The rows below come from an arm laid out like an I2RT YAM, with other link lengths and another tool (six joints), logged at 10 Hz.
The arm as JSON. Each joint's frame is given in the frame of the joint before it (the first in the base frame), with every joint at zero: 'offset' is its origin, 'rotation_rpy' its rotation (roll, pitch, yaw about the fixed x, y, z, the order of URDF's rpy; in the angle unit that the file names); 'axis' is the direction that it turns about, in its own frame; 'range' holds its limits. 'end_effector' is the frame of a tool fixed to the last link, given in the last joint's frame.
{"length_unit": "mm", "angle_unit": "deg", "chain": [
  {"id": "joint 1", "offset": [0.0, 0.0, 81.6], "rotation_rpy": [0.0, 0.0, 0.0], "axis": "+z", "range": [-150.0, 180.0]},
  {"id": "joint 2", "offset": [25.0, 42.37, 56.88], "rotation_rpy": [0.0, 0.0, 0.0], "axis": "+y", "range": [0.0, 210.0]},
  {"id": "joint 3", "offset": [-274.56, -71.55, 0.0], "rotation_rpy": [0.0, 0.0, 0.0], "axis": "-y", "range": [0.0, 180.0]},
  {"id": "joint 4", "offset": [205.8, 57.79, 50.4], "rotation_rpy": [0.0, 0.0, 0.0], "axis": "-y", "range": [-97.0, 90.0]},
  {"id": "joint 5", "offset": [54.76, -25.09, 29.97], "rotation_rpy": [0.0, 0.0, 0.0], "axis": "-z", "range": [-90.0, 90.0]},
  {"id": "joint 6", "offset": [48.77, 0.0, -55.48], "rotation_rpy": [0.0, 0.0, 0.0], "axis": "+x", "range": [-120.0, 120.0]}
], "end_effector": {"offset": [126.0, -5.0, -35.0], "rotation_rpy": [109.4, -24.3, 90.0]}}
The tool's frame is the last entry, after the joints.
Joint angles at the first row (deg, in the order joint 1, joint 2, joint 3, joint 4, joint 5, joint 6):
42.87 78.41 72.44 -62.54 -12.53 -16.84
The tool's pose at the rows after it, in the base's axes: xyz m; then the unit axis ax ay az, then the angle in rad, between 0 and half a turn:
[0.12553, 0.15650, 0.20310, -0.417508, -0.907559, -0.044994, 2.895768]
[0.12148, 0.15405, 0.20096, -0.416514, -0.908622, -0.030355, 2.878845]
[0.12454, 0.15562, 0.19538, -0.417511, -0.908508, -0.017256, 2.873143]
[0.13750, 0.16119, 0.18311, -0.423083, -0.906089, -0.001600, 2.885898]
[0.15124, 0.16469, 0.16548, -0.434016, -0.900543, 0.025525, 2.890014]
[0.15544, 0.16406, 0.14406, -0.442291, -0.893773, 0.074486, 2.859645]
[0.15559, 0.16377, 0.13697, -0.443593, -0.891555, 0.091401, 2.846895]
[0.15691, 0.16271, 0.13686, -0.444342, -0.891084, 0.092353, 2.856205]
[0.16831, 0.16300, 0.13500, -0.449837, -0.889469, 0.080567, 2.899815]
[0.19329, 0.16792, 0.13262, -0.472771, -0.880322, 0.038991, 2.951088]
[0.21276, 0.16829, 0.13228, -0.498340, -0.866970, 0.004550, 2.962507]
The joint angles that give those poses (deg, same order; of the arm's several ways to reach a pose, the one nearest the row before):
42.87 77.93 72.47 -65.23 -13.39 -17.17
42.87 78.56 72.47 -66.54 -13.76 -17.47
42.83 80.42 72.47 -66.24 -13.54 -17.69
42.72 84.23 72.47 -63.88 -12.12 -17.72
42.15 89.30 72.47 -61.69 -10.61 -17.63
41.74 95.39 72.47 -61.50 -10.07 -17.61
41.69 97.43 72.47 -61.54 -10.02 -17.63
41.69 97.41 72.47 -61.47 -9.47 -17.63
41.32 97.41 72.44 -59.33 -7.55 -17.56
39.29 97.41 72.42 -53.93 -6.17 -16.67
36.27 97.43 72.42 -50.22 -6.76 -15.90

